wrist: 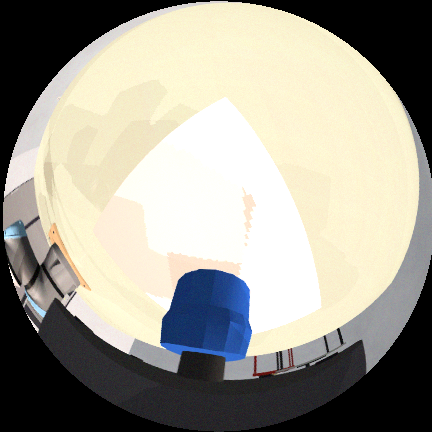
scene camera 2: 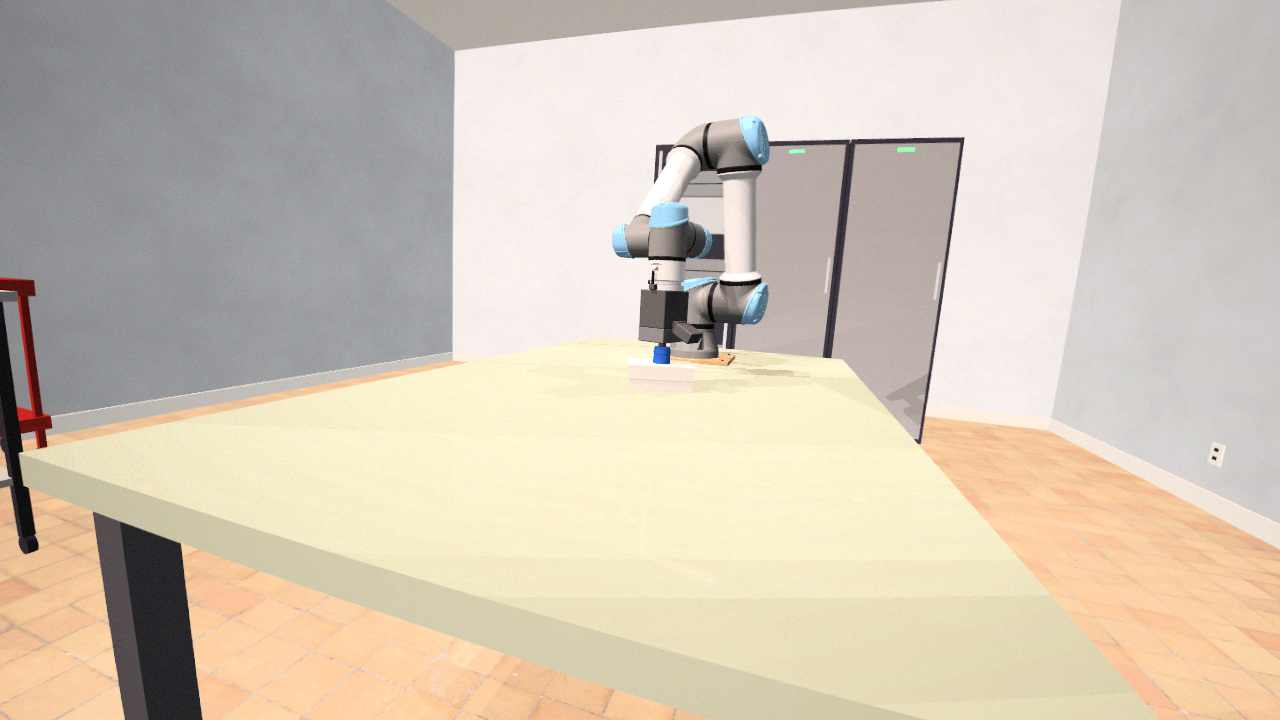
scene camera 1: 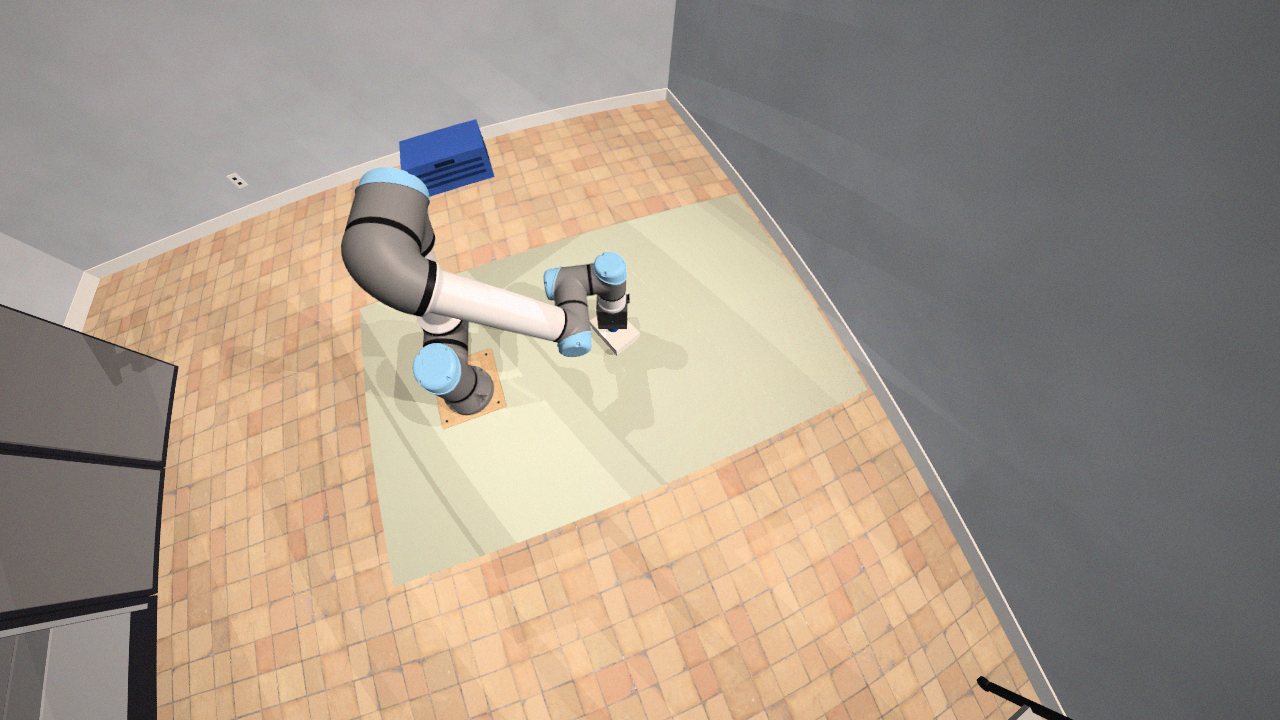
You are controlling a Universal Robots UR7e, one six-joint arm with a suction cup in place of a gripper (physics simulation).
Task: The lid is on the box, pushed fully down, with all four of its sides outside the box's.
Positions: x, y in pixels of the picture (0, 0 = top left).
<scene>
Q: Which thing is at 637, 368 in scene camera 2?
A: A pale lid.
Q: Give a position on a pale lid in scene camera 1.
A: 619, 340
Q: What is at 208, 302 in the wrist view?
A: My suction cup.
</scene>
